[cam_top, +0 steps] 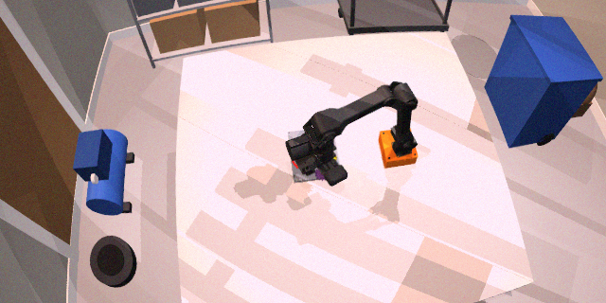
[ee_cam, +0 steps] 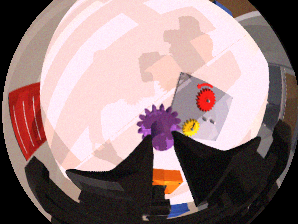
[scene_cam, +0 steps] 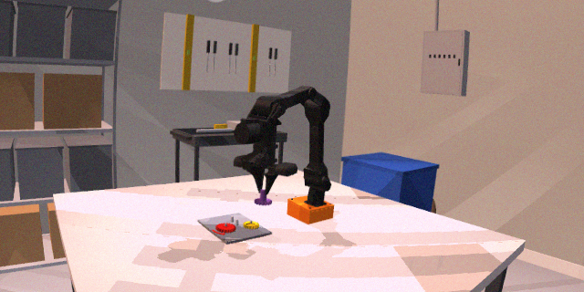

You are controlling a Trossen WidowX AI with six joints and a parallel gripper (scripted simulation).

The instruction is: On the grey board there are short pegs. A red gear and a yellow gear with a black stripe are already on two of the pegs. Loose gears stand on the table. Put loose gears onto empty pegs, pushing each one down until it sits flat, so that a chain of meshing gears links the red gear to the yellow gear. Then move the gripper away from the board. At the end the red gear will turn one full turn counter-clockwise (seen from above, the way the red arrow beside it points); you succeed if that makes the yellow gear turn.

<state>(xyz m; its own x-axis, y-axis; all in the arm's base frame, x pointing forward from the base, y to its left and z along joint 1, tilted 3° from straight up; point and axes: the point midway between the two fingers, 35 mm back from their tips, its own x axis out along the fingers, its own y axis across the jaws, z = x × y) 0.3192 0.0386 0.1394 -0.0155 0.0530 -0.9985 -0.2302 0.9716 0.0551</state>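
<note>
The yellow gear is 60 mm behind my gripper tip, 110 mm to the right of it and 150 mm below it. From my gripper tip the other things lie so: red gear (20 mm ahead, 140 mm to the right, 150 mm below); then purple gear (10 mm below).
</note>
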